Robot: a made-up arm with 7 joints.
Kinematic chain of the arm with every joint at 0, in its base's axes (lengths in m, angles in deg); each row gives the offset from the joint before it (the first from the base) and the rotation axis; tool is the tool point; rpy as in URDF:
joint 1: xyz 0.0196 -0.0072 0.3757 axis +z
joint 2: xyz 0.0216 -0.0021 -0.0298 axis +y
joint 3: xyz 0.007 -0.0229 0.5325 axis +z
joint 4: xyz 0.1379 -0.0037 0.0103 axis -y
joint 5: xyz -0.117 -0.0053 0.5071 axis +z
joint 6: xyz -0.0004 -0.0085 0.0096 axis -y
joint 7: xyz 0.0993 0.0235 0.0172 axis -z
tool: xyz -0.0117 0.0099 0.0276 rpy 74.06 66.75 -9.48
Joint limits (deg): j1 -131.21..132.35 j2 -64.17..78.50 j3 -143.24..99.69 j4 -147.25..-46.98 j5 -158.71..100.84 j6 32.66..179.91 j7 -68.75..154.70
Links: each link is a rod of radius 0.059 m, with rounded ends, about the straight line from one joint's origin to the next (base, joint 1, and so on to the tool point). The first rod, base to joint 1, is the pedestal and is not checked.
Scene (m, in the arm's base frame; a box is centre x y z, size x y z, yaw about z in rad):
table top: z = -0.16
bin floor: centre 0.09 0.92 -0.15 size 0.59 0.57 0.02 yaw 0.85
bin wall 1: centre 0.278 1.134 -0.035 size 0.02 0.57 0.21 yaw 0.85
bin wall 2: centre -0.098 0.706 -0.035 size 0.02 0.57 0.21 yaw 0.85
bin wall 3: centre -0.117 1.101 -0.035 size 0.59 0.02 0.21 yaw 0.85
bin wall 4: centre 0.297 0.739 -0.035 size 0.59 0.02 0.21 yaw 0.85
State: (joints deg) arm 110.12 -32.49 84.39 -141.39 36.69 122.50 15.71
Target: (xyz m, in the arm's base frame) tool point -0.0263 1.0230 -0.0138
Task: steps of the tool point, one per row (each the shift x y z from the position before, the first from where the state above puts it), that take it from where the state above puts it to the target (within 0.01 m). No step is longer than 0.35 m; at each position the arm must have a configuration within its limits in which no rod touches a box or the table.
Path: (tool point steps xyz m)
1: -0.0695 0.1929 0.1021
2: -0.0135 0.2527 0.0490
3: 0.0597 0.2742 -0.0199
4: 0.1350 0.2508 -0.0921
5: 0.1949 0.1859 -0.1541
6: 0.2273 0.0936 -0.1973
7: 0.0022 0.0125 -0.1449
8: -0.0023 -0.0125 -0.1508

